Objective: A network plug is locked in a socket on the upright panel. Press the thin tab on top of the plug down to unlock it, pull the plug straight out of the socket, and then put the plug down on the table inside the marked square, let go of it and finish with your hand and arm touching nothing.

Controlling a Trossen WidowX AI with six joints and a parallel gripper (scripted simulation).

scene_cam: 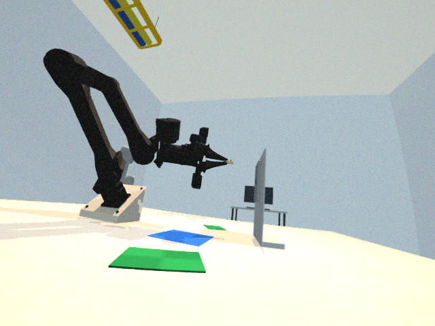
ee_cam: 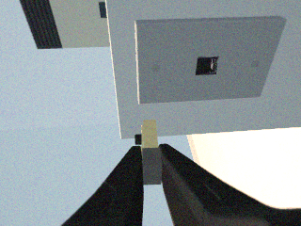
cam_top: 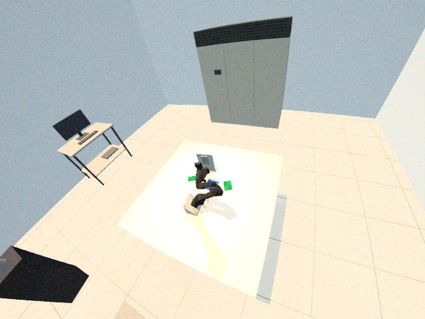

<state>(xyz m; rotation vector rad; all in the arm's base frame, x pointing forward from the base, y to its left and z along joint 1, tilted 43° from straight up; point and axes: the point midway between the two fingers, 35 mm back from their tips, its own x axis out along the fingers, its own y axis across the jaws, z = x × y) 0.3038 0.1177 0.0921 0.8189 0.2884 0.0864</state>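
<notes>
My gripper tip is now 22 cm above the blue square, 9 cm to the left of it and 8 cm past it. From my gripper tip the other things lie so: network plug (right at my gripper tip); upright grey panel (11 cm below, 11 cm ahead).
</notes>
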